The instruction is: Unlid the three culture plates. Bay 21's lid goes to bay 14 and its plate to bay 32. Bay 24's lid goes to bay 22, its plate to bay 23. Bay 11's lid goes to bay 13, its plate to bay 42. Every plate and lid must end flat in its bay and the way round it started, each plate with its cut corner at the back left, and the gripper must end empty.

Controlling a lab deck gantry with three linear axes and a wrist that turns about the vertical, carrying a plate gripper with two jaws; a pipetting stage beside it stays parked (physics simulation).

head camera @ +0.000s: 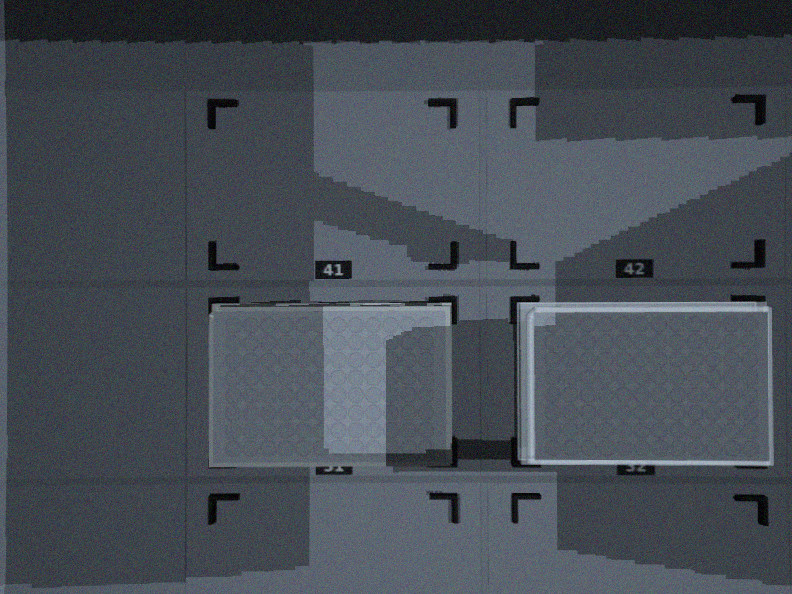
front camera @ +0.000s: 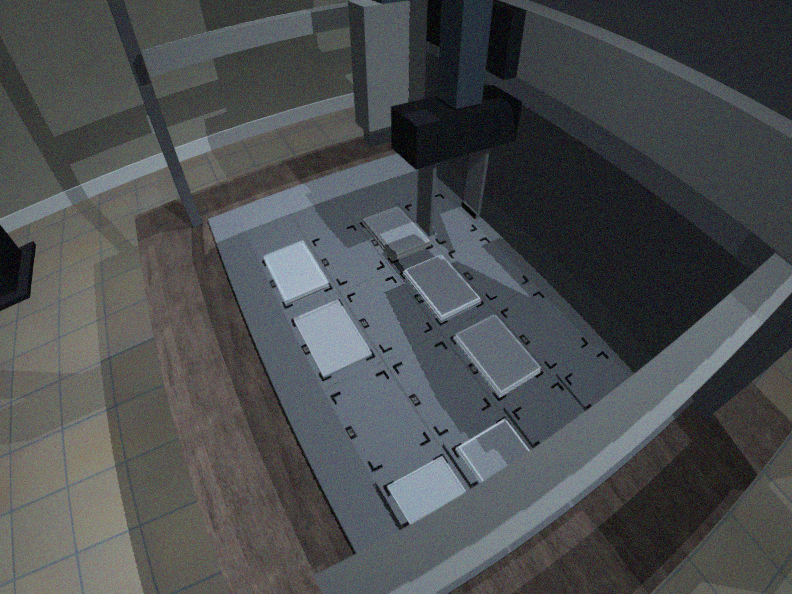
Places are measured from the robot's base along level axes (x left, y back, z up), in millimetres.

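Pixels of known places: gripper, fingertip midpoint: (front camera: 448,220); robot's base, link origin: (front camera: 264,261).
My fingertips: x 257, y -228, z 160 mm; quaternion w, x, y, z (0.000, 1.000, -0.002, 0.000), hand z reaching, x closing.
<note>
Ahead of a thing's pixels: the offset from my fingertips to its middle. "pt": to the spot under its first point.
The plate @(dy +1, dx +0, dz -153 mm) (front camera: 441,287) (head camera: 652,383) lies flat in bay 32, its well pattern showing in the head view. A flat white piece @(dy -327, dx -214, dz -142 mm) (front camera: 427,491) lies in bay 14. Another piece @(dy +164, dx -214, dz -153 mm) (front camera: 296,269) is in bay 11, and another @(dy +0, dx -214, dz -156 mm) (front camera: 332,336) in bay 12. The piece in bay 24 @(pt dy -295, dx -126, dz -131 mm) (front camera: 483,455) is partly hidden by the front rail. Whether the pieces in bays 11 and 24 bear lids is too small to tell. Bays 13, 21, 22, 23 and 42 hold no piece. My gripper (front camera: 449,220) is open and empty, raised above the back part of the deck beside bay 31; its jaws do not show in the head view.
A plate @(dy +164, dx +0, dz -153 mm) (front camera: 395,228) (head camera: 268,390) sits in bay 31, left of bay 32 in the head view. Another piece @(dy -164, dx +0, dz -153 mm) (front camera: 497,354) sits in bay 33. The pale front rail (front camera: 550,511) crosses the near side of the deck. A dark post (front camera: 159,134) stands at the left.
</note>
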